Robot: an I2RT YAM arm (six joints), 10 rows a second.
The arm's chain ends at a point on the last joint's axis. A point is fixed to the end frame.
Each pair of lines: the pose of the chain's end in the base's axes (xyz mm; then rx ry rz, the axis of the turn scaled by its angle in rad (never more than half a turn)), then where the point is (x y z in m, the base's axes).
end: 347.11 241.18 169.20 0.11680 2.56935 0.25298
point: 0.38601 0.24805 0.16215
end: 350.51 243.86 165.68 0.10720 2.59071 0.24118
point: 0.38922 0.25090 0.15779
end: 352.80 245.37 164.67 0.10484 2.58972 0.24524
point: 0.39150 0.25252 0.15684
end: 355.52 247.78 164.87 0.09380 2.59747 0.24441
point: 0.39411 0.25523 0.15676
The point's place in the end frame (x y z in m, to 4 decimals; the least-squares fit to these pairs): -0.0283 0.0065 0.0277
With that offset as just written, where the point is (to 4 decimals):
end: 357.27 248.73 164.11 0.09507 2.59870 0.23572
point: 0.3959 0.2560 0.1559
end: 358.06 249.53 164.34 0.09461 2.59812 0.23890
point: 0.3967 0.2569 0.1562
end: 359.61 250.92 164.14 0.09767 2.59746 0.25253
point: 0.3982 0.2584 0.1561
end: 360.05 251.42 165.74 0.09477 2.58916 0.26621
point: 0.3987 0.2591 0.1580
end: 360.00 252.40 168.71 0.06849 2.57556 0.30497
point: 0.3985 0.2612 0.1617
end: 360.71 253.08 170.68 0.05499 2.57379 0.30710
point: 0.3992 0.2623 0.1638
